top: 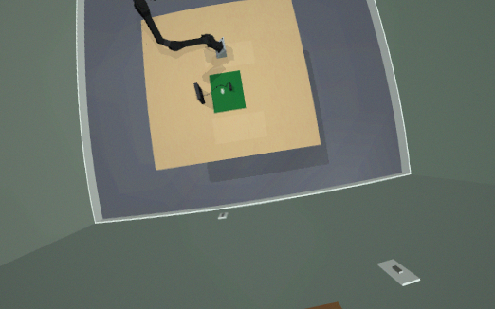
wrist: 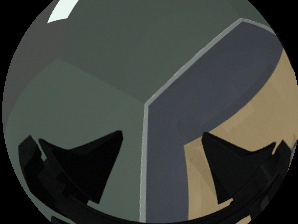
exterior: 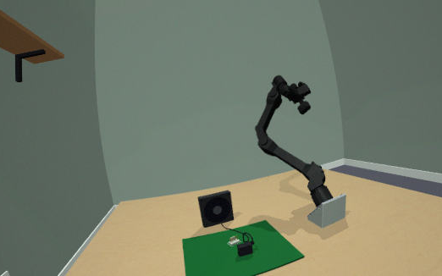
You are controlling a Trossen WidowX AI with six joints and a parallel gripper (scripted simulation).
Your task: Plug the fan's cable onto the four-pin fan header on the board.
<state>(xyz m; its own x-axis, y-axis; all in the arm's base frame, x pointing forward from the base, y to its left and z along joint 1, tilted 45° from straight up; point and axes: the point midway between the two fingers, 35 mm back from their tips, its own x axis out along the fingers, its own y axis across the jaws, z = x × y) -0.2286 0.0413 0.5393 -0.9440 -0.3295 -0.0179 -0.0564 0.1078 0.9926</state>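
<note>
Now: gripper tip 620 mm short of the dark fan plug, 350 mm to the right of it and 410 mm above it. Round my gripper tip: pale four-pin header 620 mm ahead, 280 mm to the left, 430 mm below; then green board 630 mm ahead, 320 mm to the left, 440 mm below; then black fan 620 mm ahead, 130 mm to the left, 370 mm below.
</note>
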